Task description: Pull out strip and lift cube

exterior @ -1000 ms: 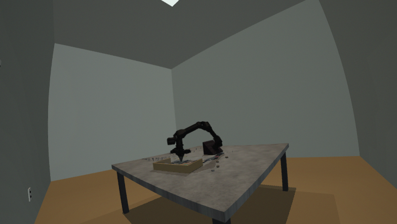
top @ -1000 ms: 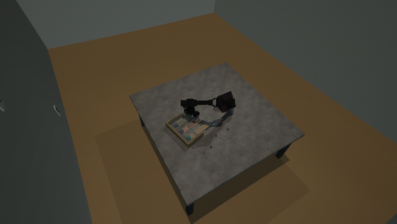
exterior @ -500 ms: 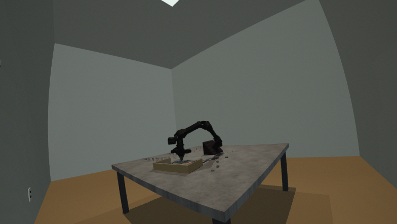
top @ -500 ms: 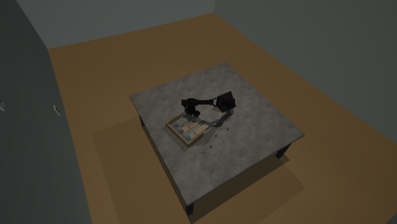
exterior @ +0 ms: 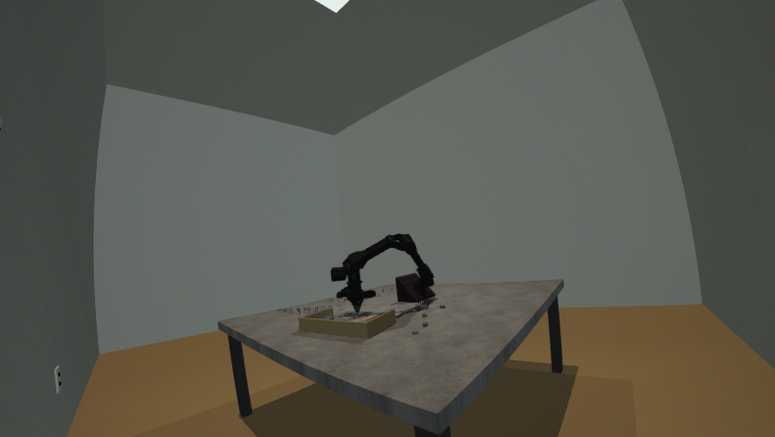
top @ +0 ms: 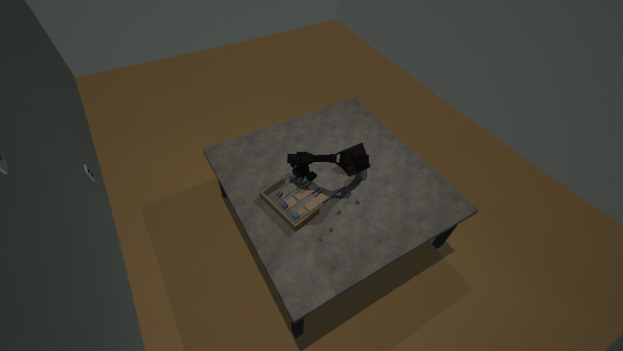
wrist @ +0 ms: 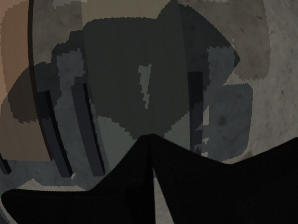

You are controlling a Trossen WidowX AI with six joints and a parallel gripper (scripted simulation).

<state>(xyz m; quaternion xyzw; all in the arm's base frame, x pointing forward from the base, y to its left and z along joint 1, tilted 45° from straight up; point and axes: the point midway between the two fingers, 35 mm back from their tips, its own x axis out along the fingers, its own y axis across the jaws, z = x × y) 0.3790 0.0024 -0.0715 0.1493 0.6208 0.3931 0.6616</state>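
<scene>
The pale strip lies 90 mm ahead of my gripper tip and 30 mm to the left of it. From my gripper tip the other things lie so: red bit 230 mm behind, 200 mm to the left.
</scene>
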